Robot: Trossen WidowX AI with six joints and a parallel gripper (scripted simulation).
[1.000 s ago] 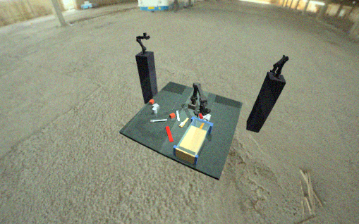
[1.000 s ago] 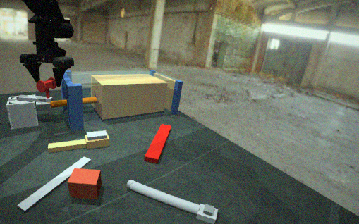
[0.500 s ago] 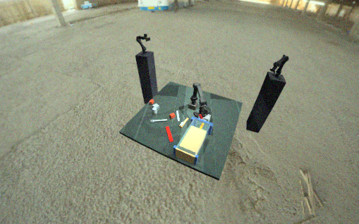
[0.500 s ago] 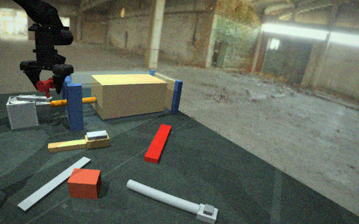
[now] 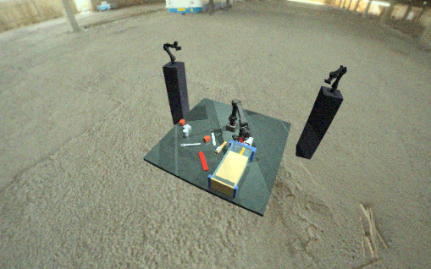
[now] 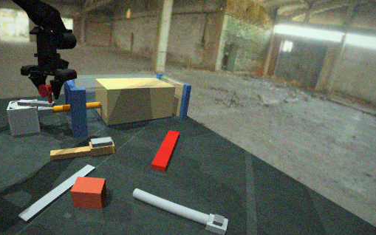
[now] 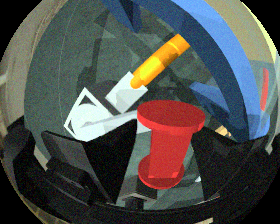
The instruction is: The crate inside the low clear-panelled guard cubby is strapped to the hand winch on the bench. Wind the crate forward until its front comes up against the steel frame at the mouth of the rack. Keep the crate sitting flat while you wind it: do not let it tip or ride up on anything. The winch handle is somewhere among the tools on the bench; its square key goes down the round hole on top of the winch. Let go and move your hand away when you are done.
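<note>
Now: the red knob 20 mm above my gripper tip. The rest, counted from my gripper tip: wooden-handled tool 200 mm to the right, 100 mm below, 50 mm ahead; winch 100 mm behind, 80 mm below, 50 mm to the left; winch handle 30 mm behind, 20 mm to the left, 10 mm below.
</note>
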